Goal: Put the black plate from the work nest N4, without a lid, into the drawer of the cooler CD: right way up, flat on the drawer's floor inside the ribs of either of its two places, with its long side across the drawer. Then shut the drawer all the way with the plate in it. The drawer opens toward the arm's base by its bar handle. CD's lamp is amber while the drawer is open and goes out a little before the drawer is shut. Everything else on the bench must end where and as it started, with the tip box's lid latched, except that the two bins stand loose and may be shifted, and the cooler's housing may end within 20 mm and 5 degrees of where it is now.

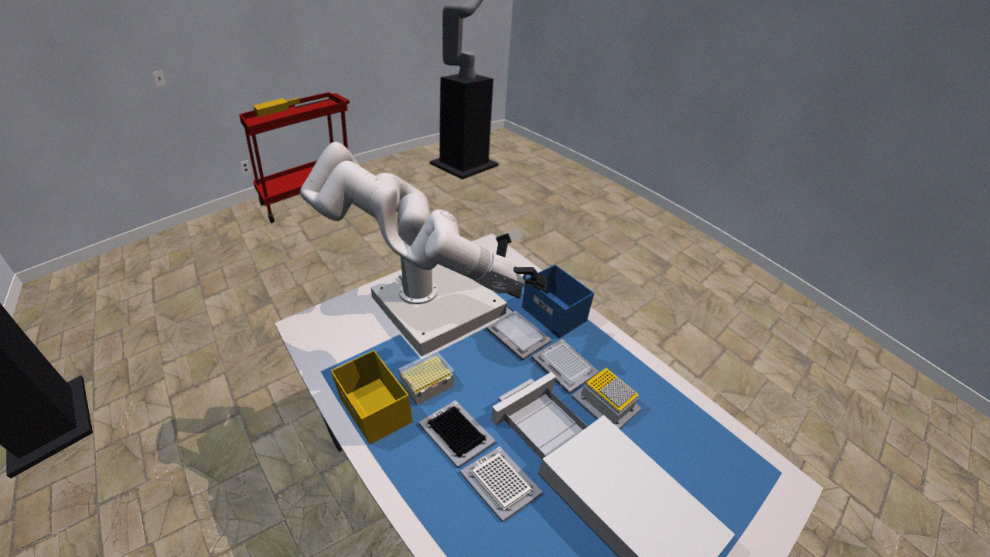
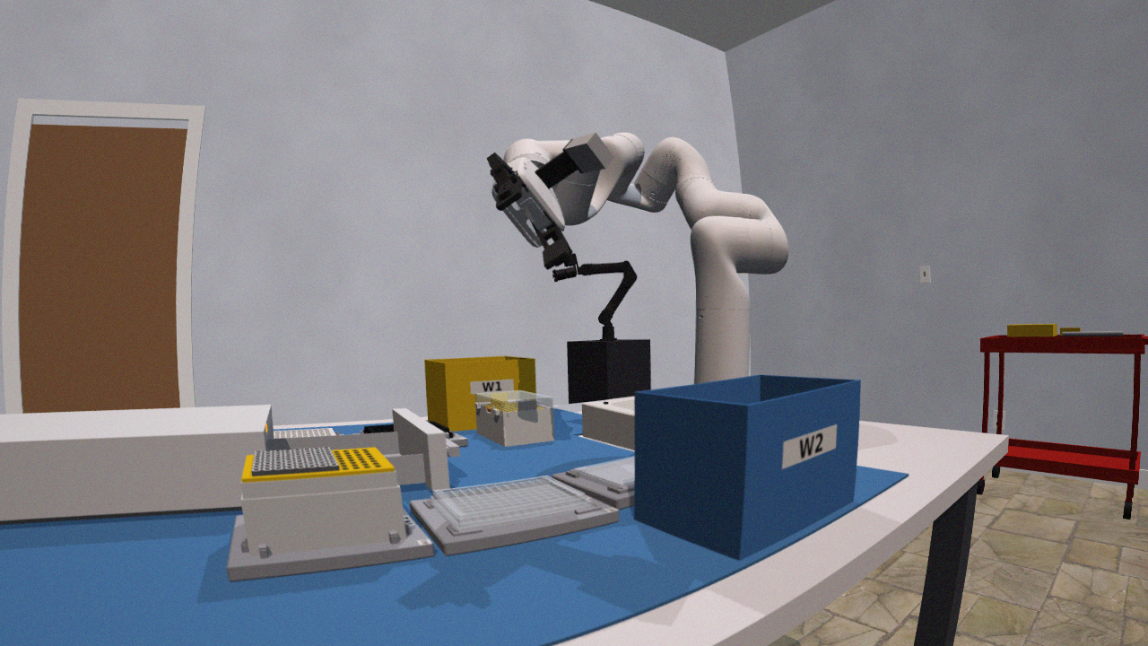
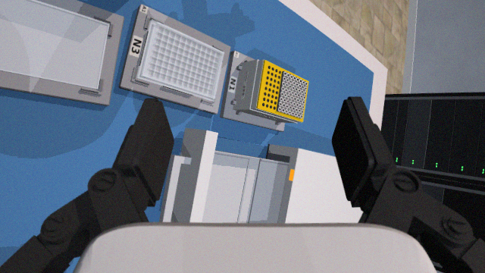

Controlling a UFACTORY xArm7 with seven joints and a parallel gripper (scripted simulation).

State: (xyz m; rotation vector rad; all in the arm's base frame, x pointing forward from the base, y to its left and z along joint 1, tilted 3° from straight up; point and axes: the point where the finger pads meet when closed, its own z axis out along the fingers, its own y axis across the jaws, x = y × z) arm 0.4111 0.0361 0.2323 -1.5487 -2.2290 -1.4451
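The black plate lies 50 mm ahead of my hand, 290 mm to the right of it and 270 mm below it. Round my hand: yellow-topped tip rack: 260 mm ahead, 60 mm to the left, 230 mm below; blue bin W2: 60 mm behind, 240 mm to the left, 250 mm below; clear plate: 100 mm ahead, 90 mm to the left, 270 mm below.
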